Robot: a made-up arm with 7 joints.
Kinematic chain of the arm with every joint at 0, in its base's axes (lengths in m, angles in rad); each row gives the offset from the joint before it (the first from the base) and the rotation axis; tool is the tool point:
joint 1: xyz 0 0 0 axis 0 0.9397 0.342
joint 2: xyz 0 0 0 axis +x
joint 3: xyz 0 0 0 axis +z
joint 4: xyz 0.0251 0 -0.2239 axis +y
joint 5: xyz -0.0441 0 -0.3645 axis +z
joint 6: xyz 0 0 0 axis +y
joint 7: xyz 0 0 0 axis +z
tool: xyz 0 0 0
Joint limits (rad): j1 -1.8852..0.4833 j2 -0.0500..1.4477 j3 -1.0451..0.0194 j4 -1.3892..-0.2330 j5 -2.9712..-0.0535 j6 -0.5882..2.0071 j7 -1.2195..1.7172
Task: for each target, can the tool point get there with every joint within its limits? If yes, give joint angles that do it. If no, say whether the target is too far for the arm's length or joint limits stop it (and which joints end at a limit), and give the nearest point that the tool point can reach.
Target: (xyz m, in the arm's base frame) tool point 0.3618 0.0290 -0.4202
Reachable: yes | joints -0.3186 0.5371 -0.7633 -0.9668 -1.5602 0.8905 -0.0577
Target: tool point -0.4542 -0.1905 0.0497
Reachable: no: joint limits stop it (at a limit: joint 1, joint 2, joint 4) | nearest point 0.1109 -0.4716 0.1319 | short by 0.636 m
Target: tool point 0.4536 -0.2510 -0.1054
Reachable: yes | joints -1.0362 0.3447 -0.8881 -1.1965 -1.3544 -0.1499 0.2368
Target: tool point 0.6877 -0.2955 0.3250
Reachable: no: too far | nearest point 0.5025 -0.2118 0.2281 | short by 0.225 m
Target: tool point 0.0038 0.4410 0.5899
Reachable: no: too far | nearest point 0.1224 0.3004 0.4612 | short by 0.224 m
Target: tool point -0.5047 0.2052 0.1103
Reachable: no: joint limits stop it (at a limit: joint 1, joint 3, joint 4) | nearest point -0.1531 0.5398 -0.1903 | short by 0.571 m
